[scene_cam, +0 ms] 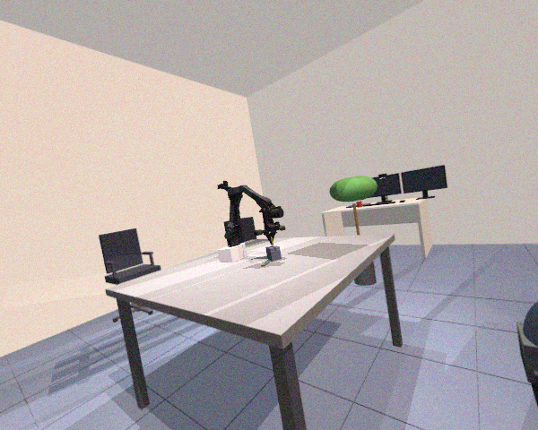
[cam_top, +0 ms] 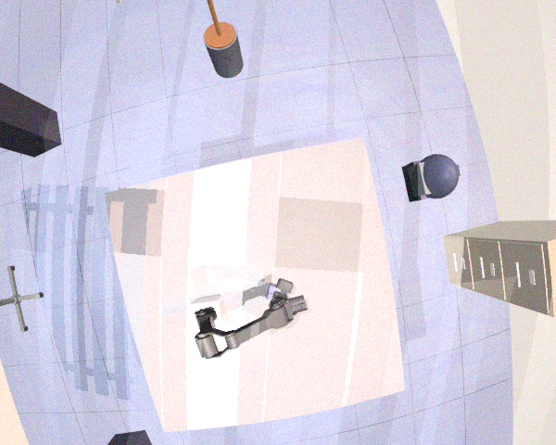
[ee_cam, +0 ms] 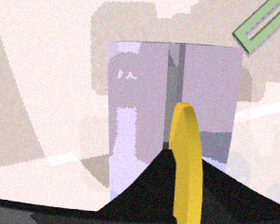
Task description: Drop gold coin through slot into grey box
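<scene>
Right now the gold coin is 20 mm above my gripper tip.
</scene>
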